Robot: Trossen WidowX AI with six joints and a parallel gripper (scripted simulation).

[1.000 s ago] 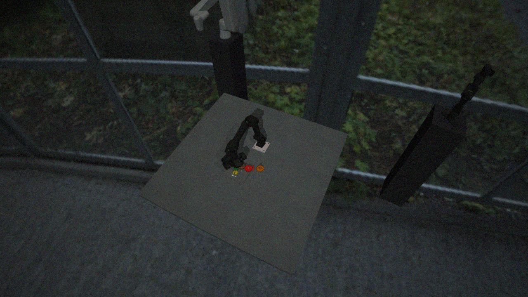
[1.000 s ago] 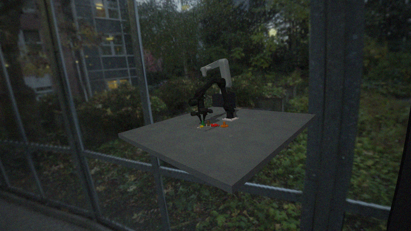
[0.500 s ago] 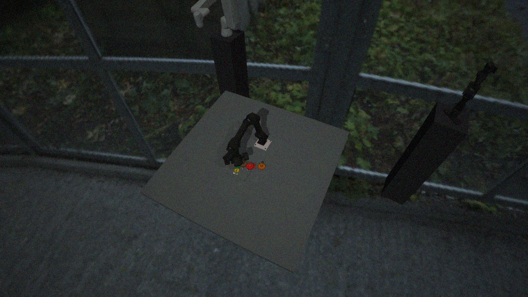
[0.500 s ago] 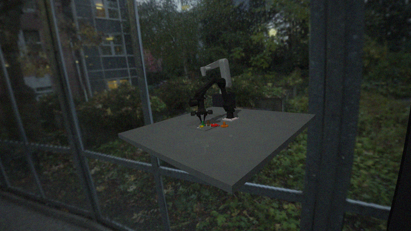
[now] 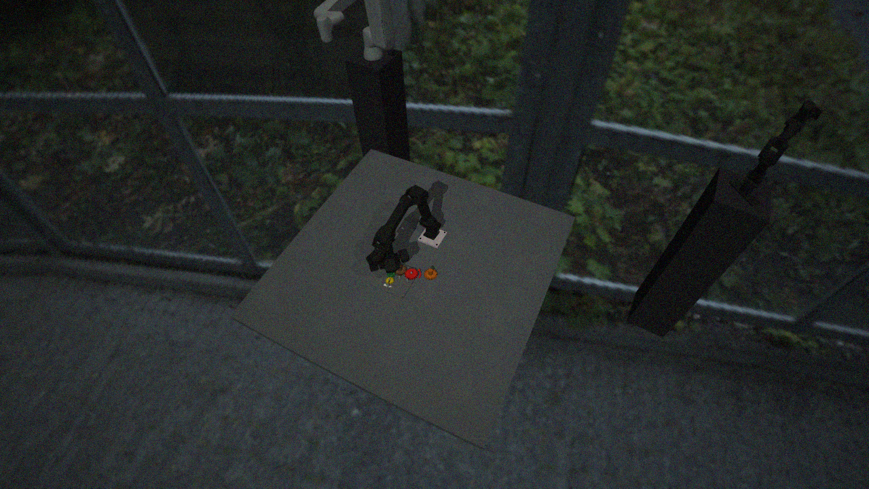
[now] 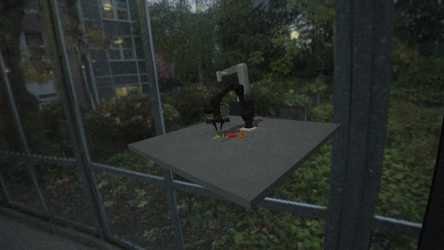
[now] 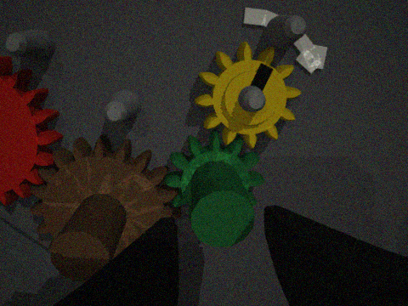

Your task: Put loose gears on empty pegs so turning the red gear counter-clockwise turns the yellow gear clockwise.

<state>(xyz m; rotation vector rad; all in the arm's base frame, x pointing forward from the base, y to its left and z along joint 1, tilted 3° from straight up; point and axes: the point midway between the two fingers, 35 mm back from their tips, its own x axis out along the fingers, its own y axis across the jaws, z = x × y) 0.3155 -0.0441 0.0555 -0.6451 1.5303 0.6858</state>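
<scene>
Right now my gripper tip is 30 mm above the green gear. The rest, counted from my gripper tip: brownish gear (40 mm behind, 30 mm to the left, 30 mm below); yellow gear (40 mm ahead, 30 mm below, 10 mm to the left); white arrow (60 mm ahead, 40 mm below, 20 mm to the left).
</scene>
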